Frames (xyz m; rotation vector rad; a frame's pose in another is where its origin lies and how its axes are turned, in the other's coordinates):
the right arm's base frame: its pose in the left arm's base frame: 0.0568 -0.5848 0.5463 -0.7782 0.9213 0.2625
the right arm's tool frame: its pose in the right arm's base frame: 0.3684 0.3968 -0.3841 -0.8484 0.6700 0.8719
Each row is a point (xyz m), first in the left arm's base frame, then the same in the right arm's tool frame.
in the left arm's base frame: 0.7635 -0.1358 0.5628
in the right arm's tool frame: -1.0747 -0.5607 0.1871
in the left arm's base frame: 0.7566 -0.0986 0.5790
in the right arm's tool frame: -1.0986 -0.5442 0.2162
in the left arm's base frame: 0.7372 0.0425 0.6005
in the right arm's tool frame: -1.1580 -0.5024 0.3406
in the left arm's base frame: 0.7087 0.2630 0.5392
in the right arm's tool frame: -1.1705 -0.4743 0.5691
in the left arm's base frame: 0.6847 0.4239 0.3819
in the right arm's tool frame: -1.0821 -0.4929 0.7766
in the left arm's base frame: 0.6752 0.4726 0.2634
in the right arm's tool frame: -0.9939 -0.5229 0.8651
